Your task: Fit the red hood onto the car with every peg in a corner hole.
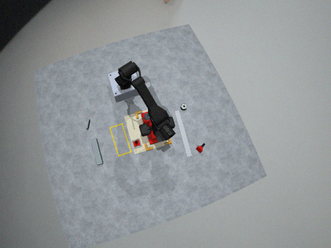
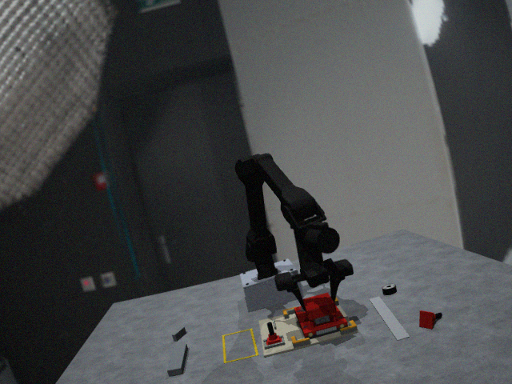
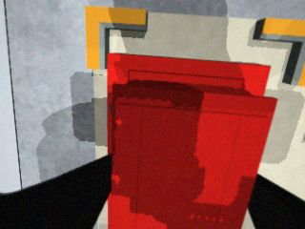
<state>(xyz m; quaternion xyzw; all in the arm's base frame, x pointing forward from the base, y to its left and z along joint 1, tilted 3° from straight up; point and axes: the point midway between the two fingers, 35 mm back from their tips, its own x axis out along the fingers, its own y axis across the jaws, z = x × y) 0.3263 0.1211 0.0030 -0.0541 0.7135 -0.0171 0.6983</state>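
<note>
Now: the red hood 10 mm above my gripper tip. Also, from my gripper tip: white strip: 40 mm ahead, 160 mm to the left, 60 mm below; grey engine block: 40 mm below; long grey block: 30 mm ahead, 370 mm to the right, 50 mm below.
</note>
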